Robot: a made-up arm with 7 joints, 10 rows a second.
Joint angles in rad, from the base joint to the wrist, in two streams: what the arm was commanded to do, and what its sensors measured. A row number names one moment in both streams.
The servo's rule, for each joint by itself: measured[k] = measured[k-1] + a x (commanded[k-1-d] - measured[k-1]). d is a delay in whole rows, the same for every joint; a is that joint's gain. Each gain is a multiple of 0.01, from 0.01 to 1. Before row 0 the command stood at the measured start. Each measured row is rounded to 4 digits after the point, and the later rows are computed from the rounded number. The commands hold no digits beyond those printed.
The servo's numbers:
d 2
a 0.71 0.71 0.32 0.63 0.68 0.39 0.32
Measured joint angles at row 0:
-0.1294, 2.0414, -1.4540, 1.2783, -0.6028, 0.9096, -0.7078
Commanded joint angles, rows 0 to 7:
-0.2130, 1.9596, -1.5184, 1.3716, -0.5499, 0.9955, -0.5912
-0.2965, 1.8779, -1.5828, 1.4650, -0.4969, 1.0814, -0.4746
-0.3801, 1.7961, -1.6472, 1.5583, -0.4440, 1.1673, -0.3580
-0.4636, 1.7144, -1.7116, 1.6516, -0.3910, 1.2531, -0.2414
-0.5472, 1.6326, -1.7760, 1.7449, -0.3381, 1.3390, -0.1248
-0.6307, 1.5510, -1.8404, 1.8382, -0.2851, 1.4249, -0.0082
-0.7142, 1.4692, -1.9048, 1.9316, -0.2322, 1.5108, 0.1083
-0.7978, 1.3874, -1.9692, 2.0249, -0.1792, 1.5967, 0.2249
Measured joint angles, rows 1 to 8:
-0.1294, 2.0414, -1.4540, 1.2783, -0.6028, 0.9096, -0.7078
-0.1294, 2.0414, -1.4540, 1.2783, -0.6028, 0.9096, -0.7078
-0.1888, 1.9833, -1.4746, 1.3371, -0.5668, 0.9431, -0.6705
-0.2653, 1.9085, -1.5092, 1.4177, -0.5193, 0.9970, -0.6078
-0.3468, 1.8287, -1.5534, 1.5063, -0.4681, 1.0634, -0.5279
-0.4297, 1.7475, -1.6040, 1.5978, -0.4157, 1.1374, -0.4362
-0.5131, 1.6659, -1.6590, 1.6905, -0.3629, 1.2160, -0.3366
-0.5966, 1.5843, -1.7170, 1.7836, -0.3100, 1.2975, -0.2315

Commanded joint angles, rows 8 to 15:
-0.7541, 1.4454, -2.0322, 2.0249, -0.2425, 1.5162, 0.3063
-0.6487, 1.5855, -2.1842, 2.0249, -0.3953, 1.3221, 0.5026
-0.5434, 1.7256, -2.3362, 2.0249, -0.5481, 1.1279, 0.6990
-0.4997, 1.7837, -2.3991, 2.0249, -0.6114, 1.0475, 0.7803
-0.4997, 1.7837, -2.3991, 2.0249, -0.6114, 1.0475, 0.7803
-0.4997, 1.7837, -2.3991, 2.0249, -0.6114, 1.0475, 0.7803
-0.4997, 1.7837, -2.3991, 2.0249, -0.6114, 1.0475, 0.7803
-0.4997, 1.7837, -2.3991, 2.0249, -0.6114, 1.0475, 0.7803
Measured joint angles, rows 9 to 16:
-0.6801, 1.5026, -1.7771, 1.8768, -0.2571, 1.3807, -0.1228
-0.7637, 1.4208, -1.8386, 1.9701, -0.2041, 1.4649, -0.0115
-0.7569, 1.4383, -1.9006, 2.0046, -0.2302, 1.4849, 0.0902
-0.6801, 1.5428, -1.9914, 2.0174, -0.3425, 1.4214, 0.2222
-0.5830, 1.6726, -2.1017, 2.0221, -0.4823, 1.3069, 0.3748
-0.5239, 1.7515, -2.1969, 2.0239, -0.5701, 1.2057, 0.5046
-0.5067, 1.7744, -2.2616, 2.0245, -0.5982, 1.1440, 0.5928
-0.5017, 1.7810, -2.3056, 2.0248, -0.6072, 1.1064, 0.6528

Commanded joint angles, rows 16 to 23:
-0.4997, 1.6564, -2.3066, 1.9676, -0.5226, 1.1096, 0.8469
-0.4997, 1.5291, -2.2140, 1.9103, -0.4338, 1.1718, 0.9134
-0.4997, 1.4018, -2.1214, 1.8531, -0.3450, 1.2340, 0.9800
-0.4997, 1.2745, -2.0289, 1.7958, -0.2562, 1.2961, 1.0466
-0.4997, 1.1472, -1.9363, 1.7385, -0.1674, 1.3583, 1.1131
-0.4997, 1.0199, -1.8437, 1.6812, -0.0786, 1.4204, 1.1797
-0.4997, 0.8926, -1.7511, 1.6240, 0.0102, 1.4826, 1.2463
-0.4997, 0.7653, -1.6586, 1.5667, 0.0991, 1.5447, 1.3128
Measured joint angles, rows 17 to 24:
-0.5003, 1.7829, -2.3355, 2.0249, -0.6101, 1.0834, 0.6936
-0.4999, 1.7835, -2.3559, 2.0249, -0.6110, 1.0694, 0.7213
-0.4998, 1.6933, -2.3401, 1.9888, -0.5509, 1.0851, 0.7615
-0.4997, 1.5767, -2.2997, 1.9393, -0.4713, 1.1189, 0.8101
-0.4997, 1.4525, -2.2426, 1.8850, -0.3854, 1.1638, 0.8645
-0.4997, 1.3261, -2.1742, 1.8288, -0.2975, 1.2154, 0.9228
-0.4997, 1.1991, -2.0981, 1.7719, -0.2090, 1.2711, 0.9837
-0.4997, 1.0719, -2.0167, 1.7148, -0.1203, 1.3293, 1.0464

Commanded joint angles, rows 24 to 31:
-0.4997, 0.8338, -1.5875, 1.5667, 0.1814, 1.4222, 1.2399
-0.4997, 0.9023, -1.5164, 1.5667, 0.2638, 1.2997, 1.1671
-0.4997, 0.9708, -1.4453, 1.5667, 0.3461, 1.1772, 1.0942
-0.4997, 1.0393, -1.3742, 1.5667, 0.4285, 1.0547, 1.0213
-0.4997, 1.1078, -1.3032, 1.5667, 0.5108, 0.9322, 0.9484
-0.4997, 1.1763, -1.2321, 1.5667, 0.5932, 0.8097, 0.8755
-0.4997, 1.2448, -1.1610, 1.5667, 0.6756, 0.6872, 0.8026
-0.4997, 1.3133, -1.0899, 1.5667, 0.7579, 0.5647, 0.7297
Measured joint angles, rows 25 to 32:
-0.4997, 0.9446, -1.9317, 1.6576, -0.0316, 1.3891, 1.1104
-0.4997, 0.8173, -1.8443, 1.6003, 0.0573, 1.4498, 1.1752
-0.4997, 0.8290, -1.7621, 1.5791, 0.1417, 1.4390, 1.1959
-0.4997, 0.8810, -1.6835, 1.5713, 0.2247, 1.3847, 1.1867
-0.4997, 0.9448, -1.6073, 1.5684, 0.3073, 1.3038, 1.1571
-0.4997, 1.0119, -1.5327, 1.5673, 0.3897, 1.2067, 1.1136
-0.4997, 1.0800, -1.4593, 1.5669, 0.4720, 1.0996, 1.0607
-0.4997, 1.1484, -1.3866, 1.5668, 0.5544, 0.9865, 1.0014

